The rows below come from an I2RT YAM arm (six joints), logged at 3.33 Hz.
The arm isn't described. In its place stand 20 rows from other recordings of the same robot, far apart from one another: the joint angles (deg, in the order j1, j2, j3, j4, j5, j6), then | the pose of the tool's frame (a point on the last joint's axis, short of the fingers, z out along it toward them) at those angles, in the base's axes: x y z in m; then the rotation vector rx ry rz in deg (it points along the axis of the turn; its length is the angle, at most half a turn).
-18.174 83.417 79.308 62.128 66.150 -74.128 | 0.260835 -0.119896 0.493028 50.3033 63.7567 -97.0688
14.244 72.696 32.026 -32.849 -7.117 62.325 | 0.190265 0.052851 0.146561 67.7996 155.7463 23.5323
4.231 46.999 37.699 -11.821 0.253 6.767 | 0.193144 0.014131 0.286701 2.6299 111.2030 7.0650
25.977 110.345 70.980 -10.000 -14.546 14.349 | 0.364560 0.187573 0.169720 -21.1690 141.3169 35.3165
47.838 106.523 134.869 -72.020 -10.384 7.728 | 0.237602 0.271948 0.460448 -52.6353 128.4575 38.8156
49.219 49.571 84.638 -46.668 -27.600 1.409 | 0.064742 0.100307 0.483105 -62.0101 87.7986 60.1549
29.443 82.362 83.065 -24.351 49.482 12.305 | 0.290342 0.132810 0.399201 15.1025 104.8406 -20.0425
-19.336 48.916 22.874 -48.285 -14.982 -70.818 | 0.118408 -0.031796 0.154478 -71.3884 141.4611 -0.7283
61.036 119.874 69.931 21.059 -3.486 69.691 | 0.216506 0.395638 0.140602 7.9838 138.5397 76.2208
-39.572 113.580 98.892 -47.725 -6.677 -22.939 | 0.332903 -0.269757 0.254451 19.9099 151.3120 -11.8286
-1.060 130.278 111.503 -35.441 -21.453 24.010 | 0.504748 0.003684 0.205955 22.8247 143.5349 36.2480
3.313 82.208 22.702 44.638 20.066 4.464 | 0.264339 0.003067 0.166831 15.0970 103.1744 -12.8483
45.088 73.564 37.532 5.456 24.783 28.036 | 0.201379 0.180862 0.217034 -2.8522 118.4366 19.2159
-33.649 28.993 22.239 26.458 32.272 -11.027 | 0.103882 -0.091981 0.307331 42.8550 64.3802 -57.7594
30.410 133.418 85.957 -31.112 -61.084 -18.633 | 0.354529 0.244218 0.075900 -70.8077 133.7328 90.2097
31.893 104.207 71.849 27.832 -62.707 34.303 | 0.334703 0.245540 0.281857 -52.2915 97.6338 97.9582
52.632 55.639 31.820 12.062 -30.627 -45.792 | 0.120202 0.187282 0.266060 -89.8844 48.2625 32.0508
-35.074 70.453 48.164 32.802 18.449 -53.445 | 0.228477 -0.174187 0.344544 2.9372 90.1526 -84.6014
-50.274 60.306 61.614 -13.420 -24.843 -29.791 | 0.162800 -0.172510 0.386105 0.2677 103.4256 -35.7594
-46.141 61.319 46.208 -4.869 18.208 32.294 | 0.162980 -0.185658 0.302326 78.9951 77.2984 -26.7459
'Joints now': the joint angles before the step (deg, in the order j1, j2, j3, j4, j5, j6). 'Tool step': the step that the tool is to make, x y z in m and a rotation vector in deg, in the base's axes. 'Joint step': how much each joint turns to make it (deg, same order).
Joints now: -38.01 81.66 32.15 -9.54 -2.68 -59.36
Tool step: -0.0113 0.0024 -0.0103 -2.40 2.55 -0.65
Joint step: -0.81 -0.53 -3.19 2.12 2.90 -1.90
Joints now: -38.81 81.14 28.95 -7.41 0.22 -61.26
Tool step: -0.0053 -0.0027 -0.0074 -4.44 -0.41 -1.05
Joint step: -0.92 0.37 -2.87 6.41 2.76 -1.58
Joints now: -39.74 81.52 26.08 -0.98 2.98 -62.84
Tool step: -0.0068 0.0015 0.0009 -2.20 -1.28 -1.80
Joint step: -0.60 -2.15 -2.17 2.39 1.39 0.50
